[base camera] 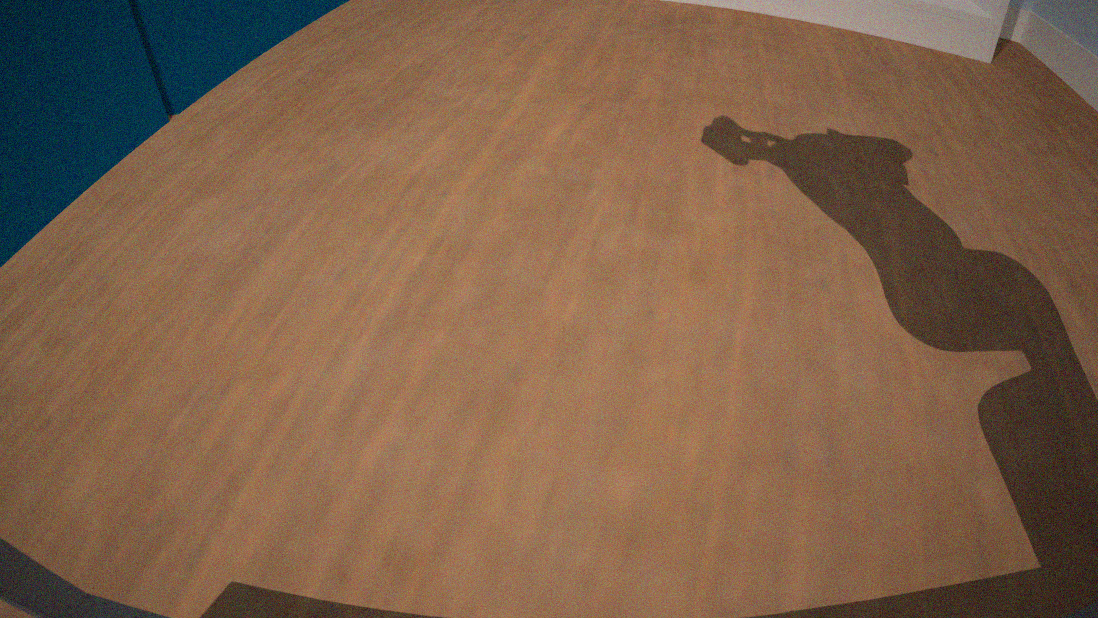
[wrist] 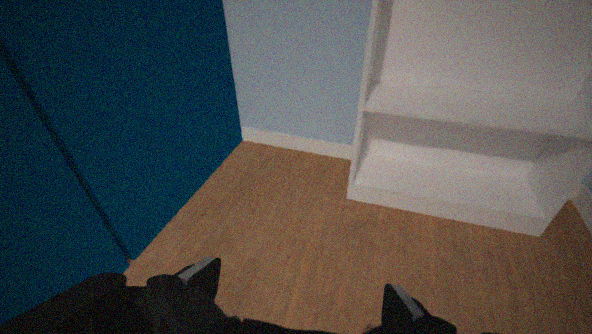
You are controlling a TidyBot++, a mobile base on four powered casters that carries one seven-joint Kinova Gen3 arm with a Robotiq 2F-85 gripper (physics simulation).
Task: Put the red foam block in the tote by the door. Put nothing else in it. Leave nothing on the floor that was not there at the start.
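Frame: origin at the arm's base, x ahead, y left, z up, level; metres.
Seen in the pictures: gripper, fingertip midpoint: [wrist: 299,289].
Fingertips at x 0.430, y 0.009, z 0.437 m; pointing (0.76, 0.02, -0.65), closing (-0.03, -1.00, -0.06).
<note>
A point is followed by its place in that frame.
My gripper [wrist: 299,289] @[x 0.430, y 0.009, z 0.437 m] is open, with its two black fingertips wide apart at the bottom of the wrist view and no object between them. It is above the wooden floor [wrist: 300,225] @[x 1.193, y 0.082, z -0.396 m] [base camera: 499,307] @[x 0.462, y 0.063, z -0.397 m]. The red foam block and the tote do not show in the base camera view or the wrist view. The door cannot be made out in either view.
A dark blue panelled surface [base camera: 69,92] @[x 0.771, y 0.751, z -0.249 m] [wrist: 125,100] @[x 1.178, y 0.658, z 0.172 m] runs along the left. A white shelf unit [wrist: 450,210] @[x 1.295, y -0.558, z -0.346 m] [base camera: 922,34] @[x 1.262, y -0.729, z -0.369 m] stands on the floor at the right. Pale blue wall [wrist: 300,65] @[x 1.778, y 0.136, z 0.099 m] shows between them. The arm's shadow [base camera: 960,299] @[x 0.473, y -0.366, z -0.396 m] falls at the right.
</note>
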